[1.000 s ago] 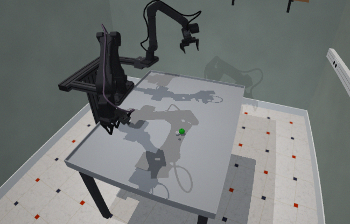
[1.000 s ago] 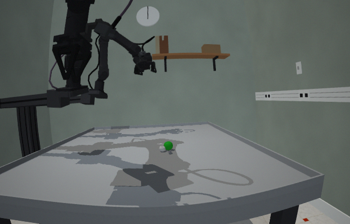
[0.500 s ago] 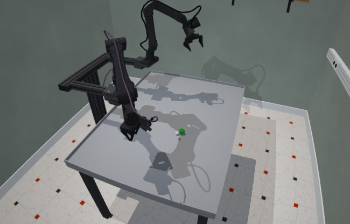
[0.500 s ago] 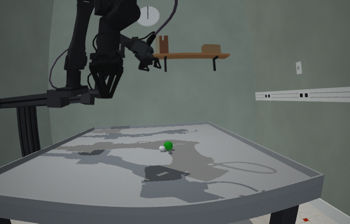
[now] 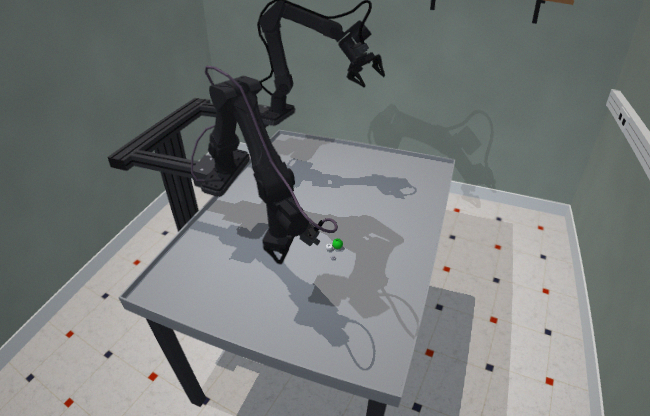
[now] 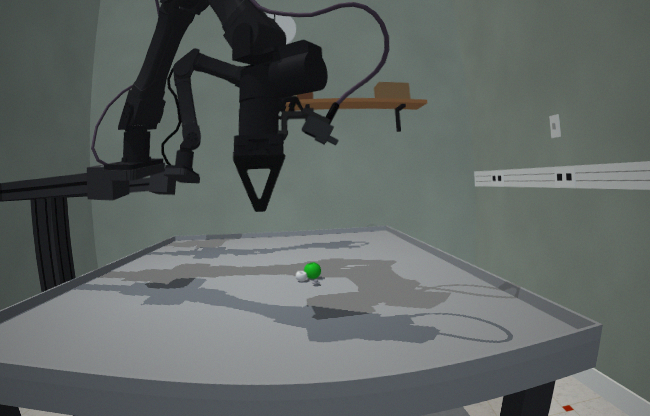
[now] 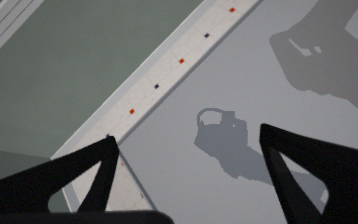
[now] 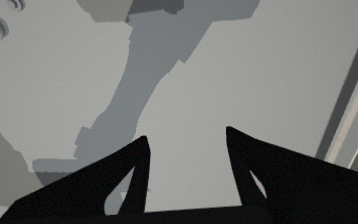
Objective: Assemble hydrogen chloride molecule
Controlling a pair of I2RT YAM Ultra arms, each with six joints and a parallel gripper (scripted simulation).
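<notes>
My right hand is 90 mm short of the green ball, 250 mm to the right of it and 160 mm above it. Round my right hand: white ball 70 mm ahead, 230 mm to the left, 160 mm below; grey peg 90 mm ahead, 190 mm to the left, 170 mm below.
</notes>
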